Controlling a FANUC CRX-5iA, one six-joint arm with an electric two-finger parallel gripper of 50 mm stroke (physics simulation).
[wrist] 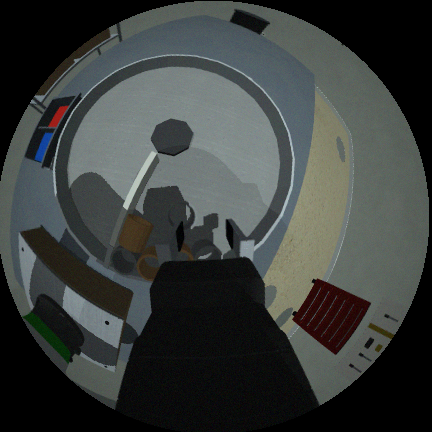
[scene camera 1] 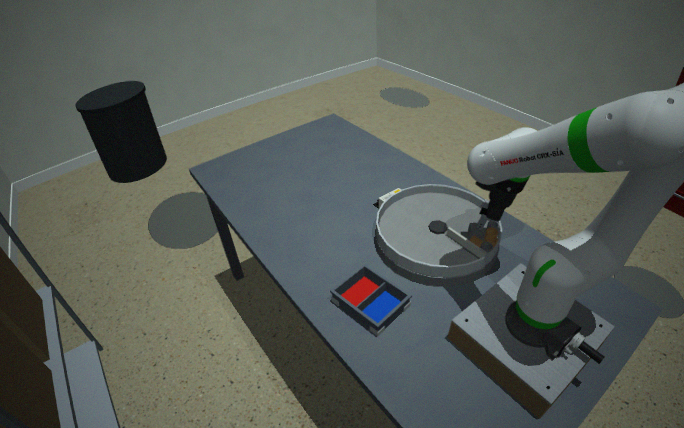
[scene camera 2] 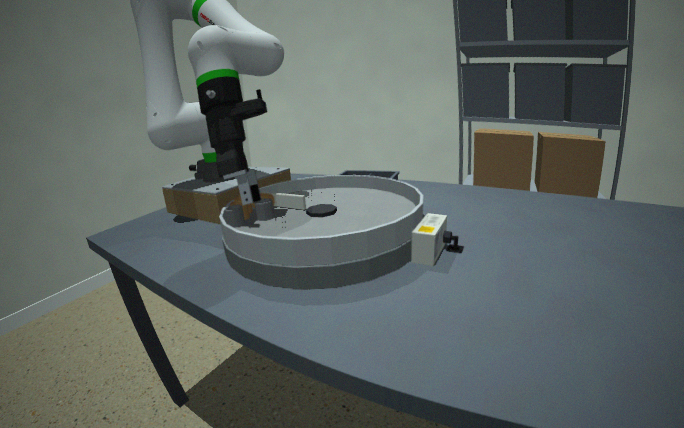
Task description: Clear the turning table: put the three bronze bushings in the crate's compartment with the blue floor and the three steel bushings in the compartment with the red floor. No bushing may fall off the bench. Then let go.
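Frame: origin at the arm's base, x up, y back, z right, level; metres.
Where they show: gripper, fingertip midpoint: (wrist: pixel 204 228) (scene camera 1: pixel 481 220) (scene camera 2: pixel 252 202); arm's base, origin of the base link: (wrist: pixel 59 320) (scene camera 1: pixel 533 323).
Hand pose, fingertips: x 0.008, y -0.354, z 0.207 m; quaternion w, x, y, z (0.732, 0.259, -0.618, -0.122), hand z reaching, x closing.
Things, the pixels of their centre, and the offset from my fingertips. "spot": a spot on its surface instead.
- bronze bushing, body centre: (wrist: pixel 135 232) (scene camera 2: pixel 263 201) (scene camera 1: pixel 476 243) dx -0.025, dy +0.049, dz -0.076 m
- crate, body centre: (scene camera 1: pixel 370 298) (scene camera 2: pixel 365 183) (wrist: pixel 50 129) dx -0.071, dy -0.023, dz -0.454 m
- dark hub, body centre: (wrist: pixel 171 135) (scene camera 2: pixel 321 210) (scene camera 1: pixel 438 227) dx -0.039, dy -0.097, dz -0.101 m
- white bar, surface spot: (wrist: pixel 140 182) (scene camera 2: pixel 288 196) spot: dx -0.014, dy -0.013, dz -0.096 m
- white box, body centre: (scene camera 2: pixel 430 238) dx -0.067, dy -0.331, dz -0.104 m
The turning table (scene camera 1: pixel 411 217) (scene camera 2: pixel 322 250) (wrist: pixel 225 105) holds the bushings, crowded by its white bar. In the wrist view, a bronze bushing (wrist: pixel 136 233) lies tilted against the bar, and a steel bushing (wrist: pixel 191 214) stands beyond the fingers. Another steel bushing (wrist: pixel 123 260), a bronze one (wrist: pixel 142 265), a partly hidden bronze one (wrist: pixel 185 251) and a steel one (wrist: pixel 206 242) are nearer the wall. My gripper (scene camera 1: pixel 487 221) (scene camera 2: pixel 250 197) (wrist: pixel 204 228) is open and low among them, holding nothing. The crate (scene camera 1: pixel 353 312) (scene camera 2: pixel 370 175) (wrist: pixel 47 128) shows bare red (scene camera 1: pixel 360 291) and blue (scene camera 1: pixel 381 306) floors.
The raised wall surrounds the turning table, with a dark hub (scene camera 1: pixel 437 227) (scene camera 2: pixel 321 210) (wrist: pixel 172 136) at its centre. The white bar (scene camera 1: pixel 464 241) (scene camera 2: pixel 291 200) (wrist: pixel 140 182) reaches outward from the hub. A white box (scene camera 2: pixel 429 239) stands beside the wall. The robot's base block (scene camera 1: pixel 494 363) is on the bench.
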